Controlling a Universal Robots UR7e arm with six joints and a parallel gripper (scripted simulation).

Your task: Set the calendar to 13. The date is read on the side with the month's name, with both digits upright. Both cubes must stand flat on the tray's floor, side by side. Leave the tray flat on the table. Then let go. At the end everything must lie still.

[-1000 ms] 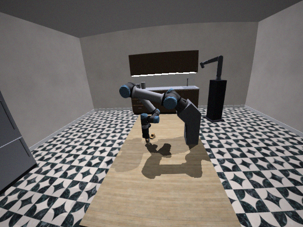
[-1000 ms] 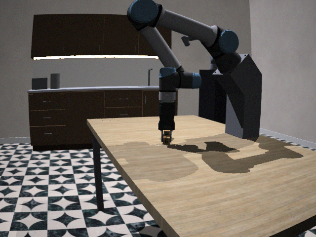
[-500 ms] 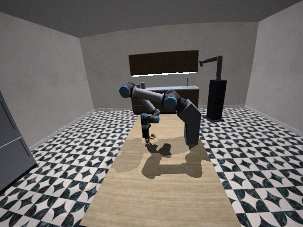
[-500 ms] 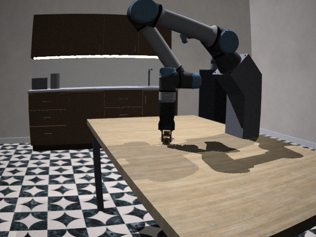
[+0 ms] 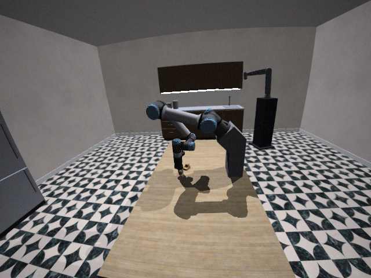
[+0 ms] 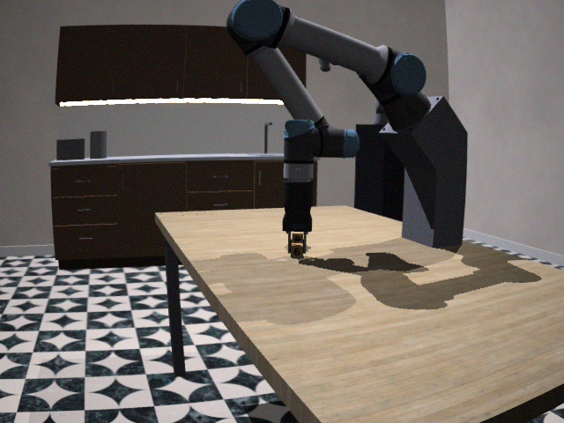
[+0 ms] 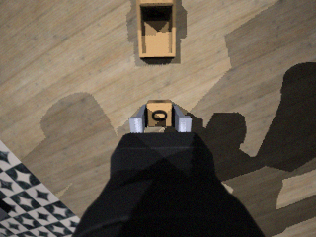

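Now: the wooden tray 70 mm behind my hand, 80 mm to the right of it and 20 mm below it.
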